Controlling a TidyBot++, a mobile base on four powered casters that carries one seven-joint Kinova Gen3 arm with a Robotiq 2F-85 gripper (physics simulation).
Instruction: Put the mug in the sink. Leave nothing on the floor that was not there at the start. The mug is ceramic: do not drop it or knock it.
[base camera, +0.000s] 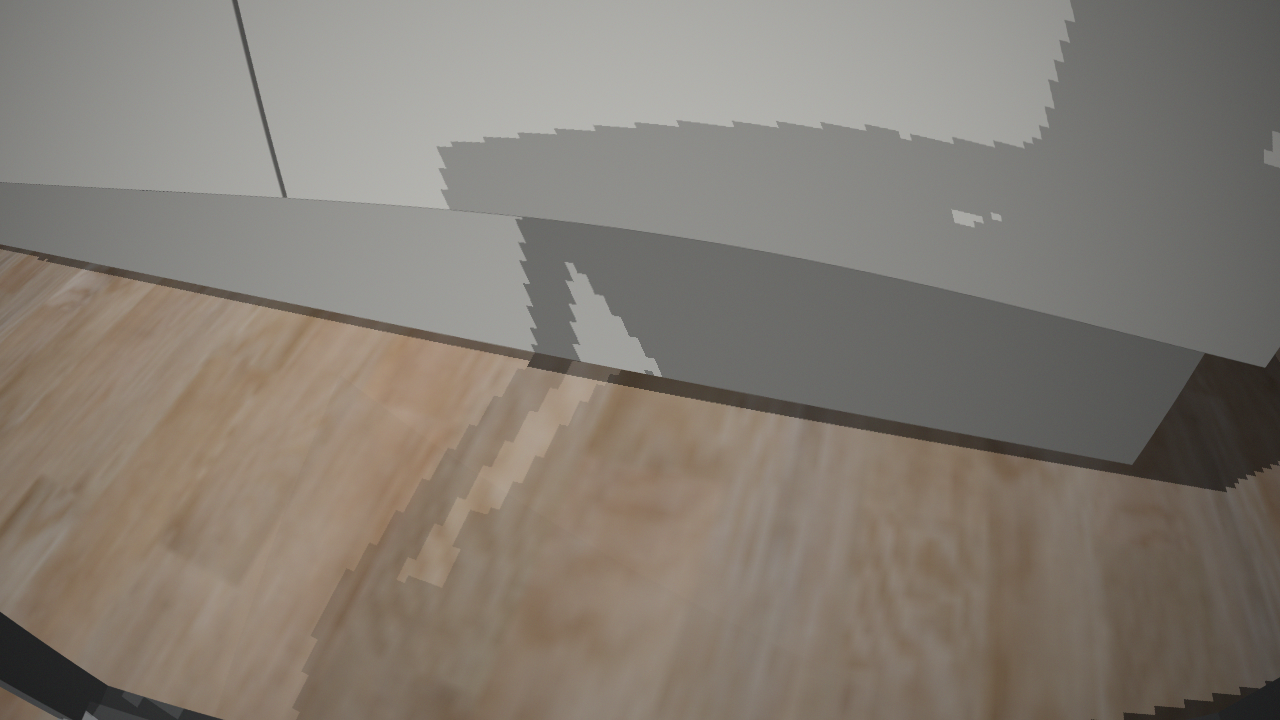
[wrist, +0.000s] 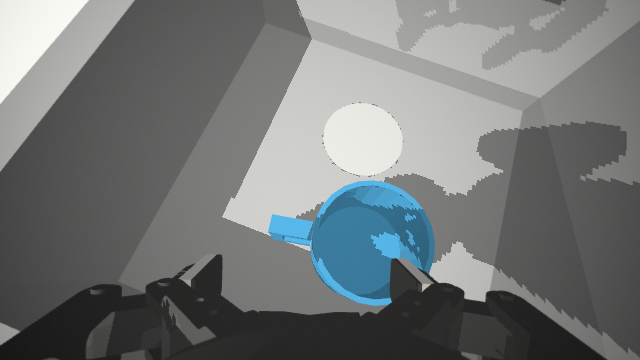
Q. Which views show the blue mug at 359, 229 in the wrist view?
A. The wrist view only.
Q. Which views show the gripper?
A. The wrist view only.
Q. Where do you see a sink counter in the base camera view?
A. At 1030, 228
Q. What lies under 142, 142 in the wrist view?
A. A sink counter.
